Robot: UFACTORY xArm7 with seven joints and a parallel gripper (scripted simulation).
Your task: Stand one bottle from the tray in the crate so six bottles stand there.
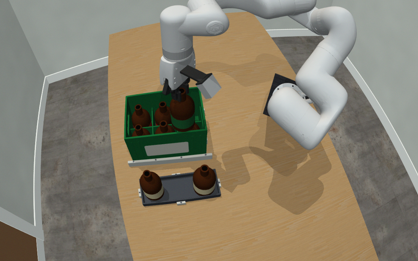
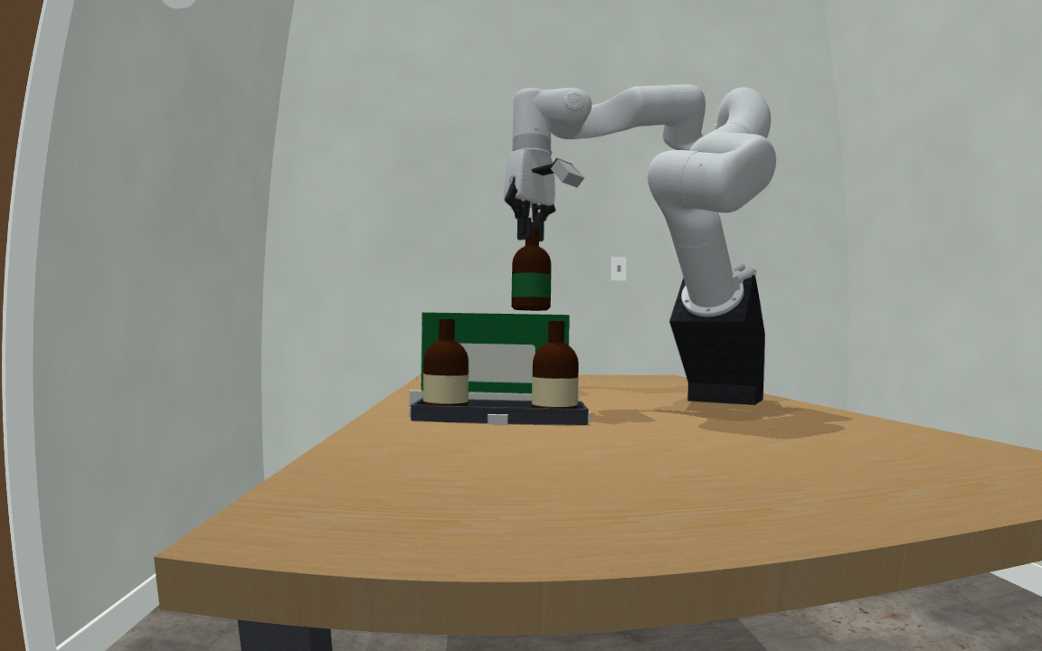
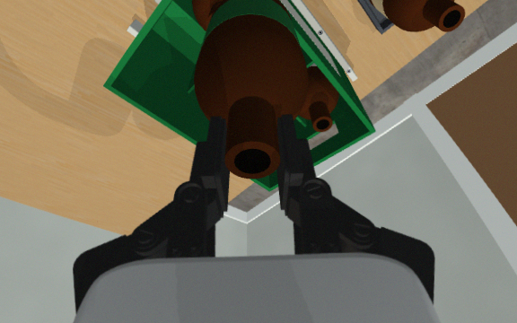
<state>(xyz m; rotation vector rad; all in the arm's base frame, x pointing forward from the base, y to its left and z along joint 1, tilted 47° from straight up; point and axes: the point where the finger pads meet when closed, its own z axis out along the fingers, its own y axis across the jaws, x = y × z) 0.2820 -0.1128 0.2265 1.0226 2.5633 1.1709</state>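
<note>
My hand is 7 cm above the green-label bottle. Also, from my hand: dark tray 2 cm ahead, 16 cm to the left, 32 cm below; green crate 7 cm ahead, 5 cm to the right, 25 cm below.
</note>
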